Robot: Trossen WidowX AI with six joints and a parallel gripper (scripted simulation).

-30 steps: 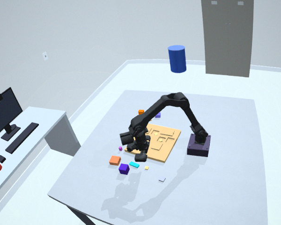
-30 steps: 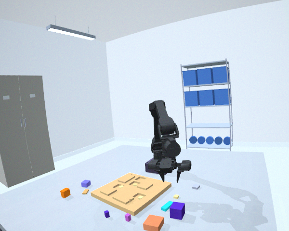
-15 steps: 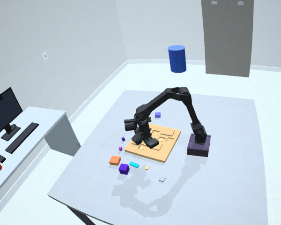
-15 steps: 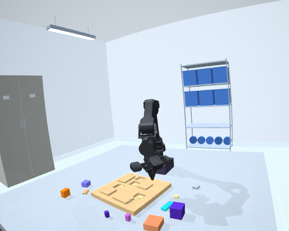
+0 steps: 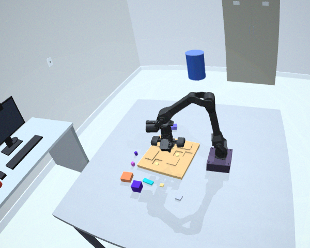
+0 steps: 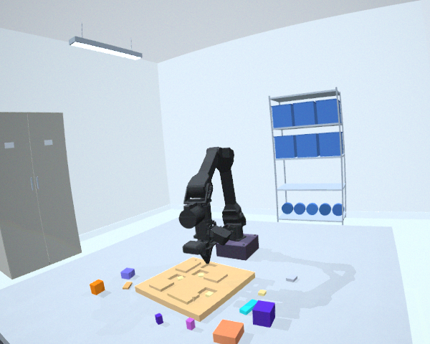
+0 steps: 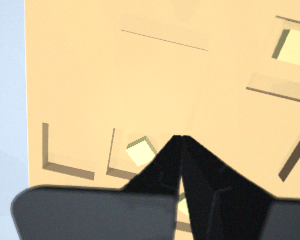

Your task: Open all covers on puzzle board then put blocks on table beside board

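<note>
Now: the puzzle board 4 cm ahead of my gripper tip, 5 cm to the right of it and 6 cm below it. Also, from my gripper tip: purple block (24 cm ahead, 3 cm to the left, 7 cm below); magenta block (20 cm ahead, 12 cm to the left, 7 cm below); cyan bar (4 cm ahead, 19 cm to the left, 8 cm below).
</note>
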